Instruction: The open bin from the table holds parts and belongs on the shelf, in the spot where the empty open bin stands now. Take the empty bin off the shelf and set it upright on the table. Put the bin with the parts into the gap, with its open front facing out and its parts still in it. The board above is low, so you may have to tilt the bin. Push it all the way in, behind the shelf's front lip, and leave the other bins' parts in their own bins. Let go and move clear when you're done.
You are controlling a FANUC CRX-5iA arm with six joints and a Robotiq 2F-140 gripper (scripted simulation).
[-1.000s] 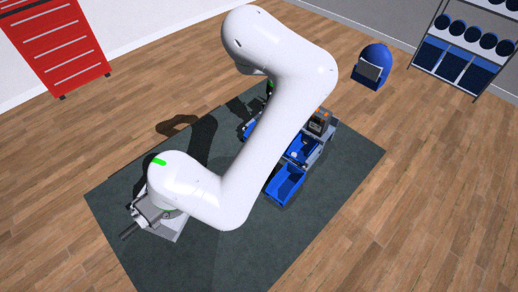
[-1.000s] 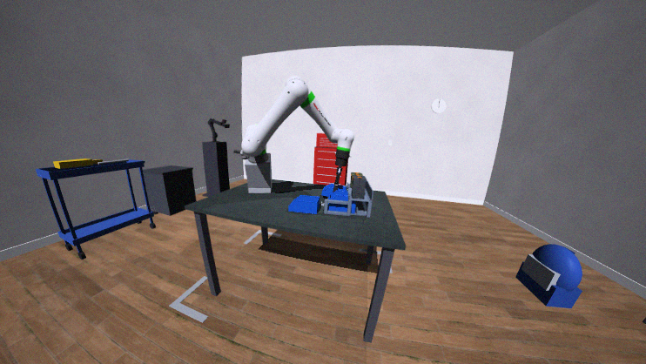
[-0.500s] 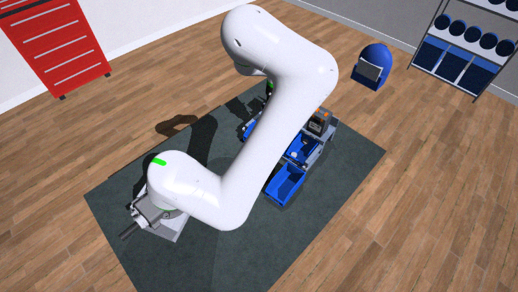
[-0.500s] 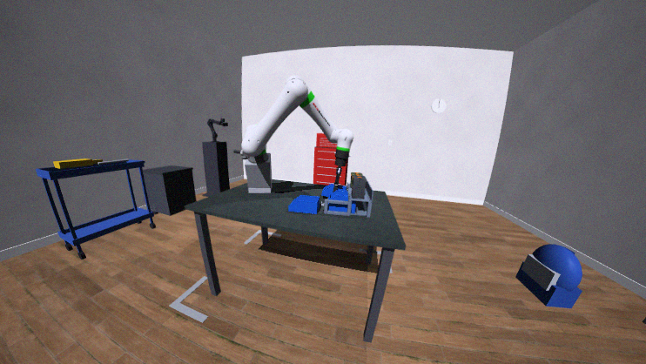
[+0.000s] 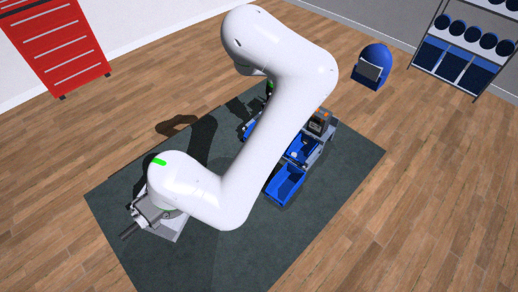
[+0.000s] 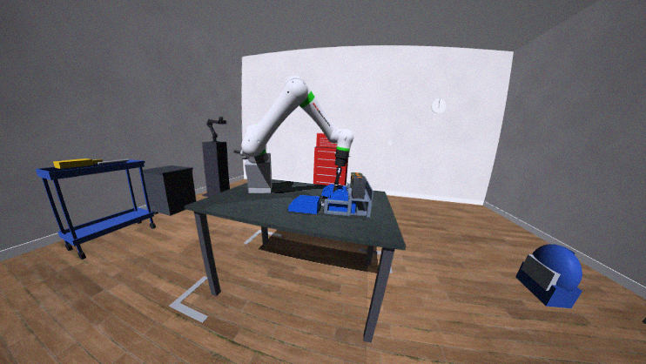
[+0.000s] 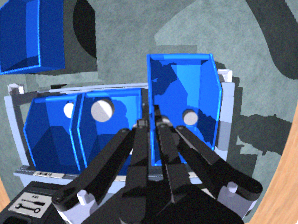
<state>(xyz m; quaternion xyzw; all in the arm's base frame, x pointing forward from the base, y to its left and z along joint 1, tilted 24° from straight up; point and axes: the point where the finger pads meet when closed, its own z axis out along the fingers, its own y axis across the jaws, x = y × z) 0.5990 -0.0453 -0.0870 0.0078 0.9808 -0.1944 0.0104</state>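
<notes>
The shelf lies 7 cm to the right of my hand, 7 cm ahead of it and 2 cm below it.
</notes>
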